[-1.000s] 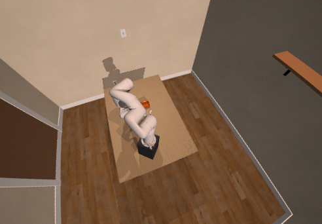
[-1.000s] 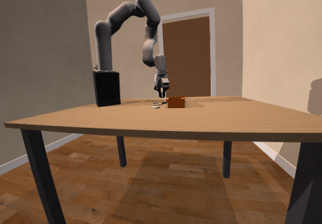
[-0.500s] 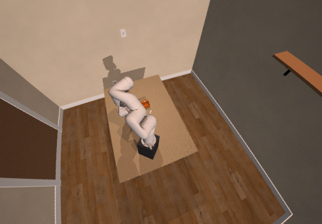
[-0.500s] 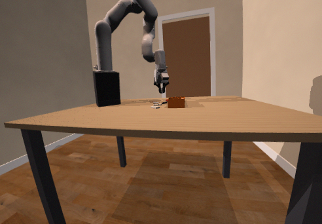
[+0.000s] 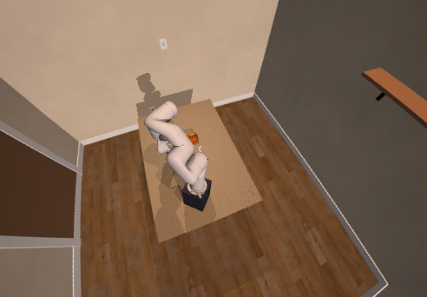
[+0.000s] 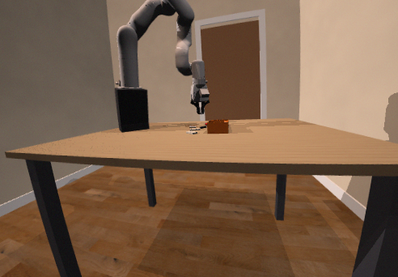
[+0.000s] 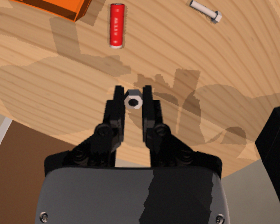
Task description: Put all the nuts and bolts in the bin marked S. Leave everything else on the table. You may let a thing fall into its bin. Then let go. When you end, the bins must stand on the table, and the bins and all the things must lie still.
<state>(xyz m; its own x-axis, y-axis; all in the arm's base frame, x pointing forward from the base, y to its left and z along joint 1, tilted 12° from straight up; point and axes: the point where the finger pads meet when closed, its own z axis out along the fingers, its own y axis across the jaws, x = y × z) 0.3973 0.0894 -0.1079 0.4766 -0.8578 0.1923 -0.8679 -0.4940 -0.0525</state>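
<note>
The grey metal bolt lies 40 mm behind my hand, 100 mm to the right of it and 80 mm below it. Round my hand: red cylinder (40 mm ahead, 30 mm to the right, 80 mm below); grey nut (20 mm below); dark cylinder (30 mm ahead, 120 mm to the right, 80 mm below).
</note>
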